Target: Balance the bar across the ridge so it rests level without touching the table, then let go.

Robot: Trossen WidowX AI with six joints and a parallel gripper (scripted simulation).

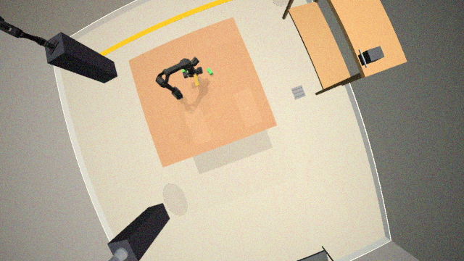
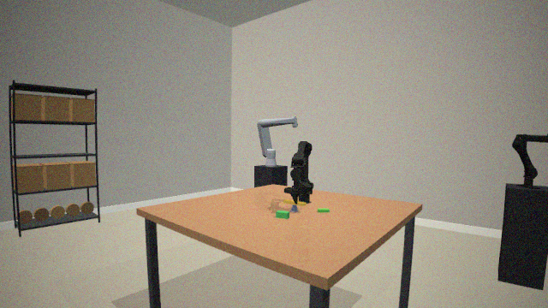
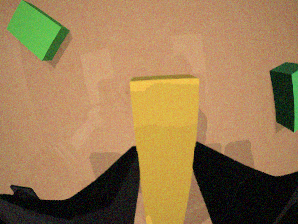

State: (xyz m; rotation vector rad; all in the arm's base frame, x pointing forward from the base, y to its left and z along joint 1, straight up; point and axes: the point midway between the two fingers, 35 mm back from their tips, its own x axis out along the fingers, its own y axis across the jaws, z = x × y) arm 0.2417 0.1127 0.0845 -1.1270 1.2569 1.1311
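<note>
Now: the yellow bar 30 mm to the right of my gripper tip. From my gripper tip the other things lie so: green block 150 mm ahead, 10 mm to the left, 30 mm below.
</note>
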